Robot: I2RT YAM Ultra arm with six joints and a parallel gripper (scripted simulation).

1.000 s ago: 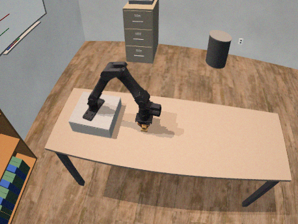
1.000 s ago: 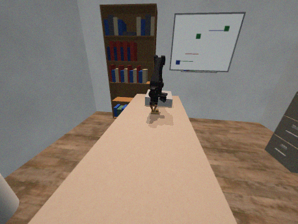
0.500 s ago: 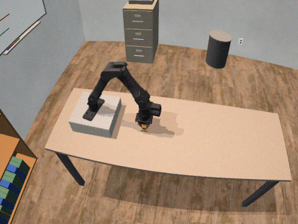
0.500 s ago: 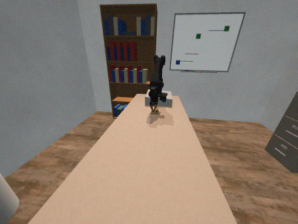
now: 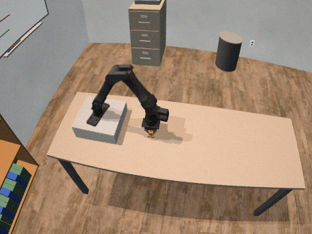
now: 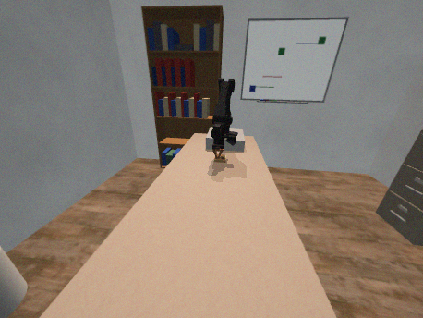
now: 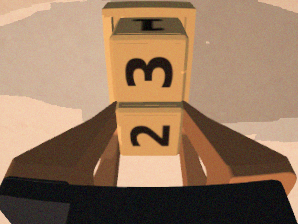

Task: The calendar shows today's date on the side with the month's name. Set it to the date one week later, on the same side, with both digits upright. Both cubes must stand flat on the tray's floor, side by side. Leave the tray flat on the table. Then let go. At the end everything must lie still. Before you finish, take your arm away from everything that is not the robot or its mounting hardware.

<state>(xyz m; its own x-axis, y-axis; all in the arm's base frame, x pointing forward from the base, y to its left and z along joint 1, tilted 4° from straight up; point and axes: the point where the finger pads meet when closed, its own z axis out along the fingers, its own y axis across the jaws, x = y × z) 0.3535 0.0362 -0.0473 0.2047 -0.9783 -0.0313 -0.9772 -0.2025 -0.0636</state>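
The calendar tray is 20 mm to the left of my hand and 20 mm below it. From my hand the other things lie so: wooden digit cube: 30 mm to the left, 10 mm behind.
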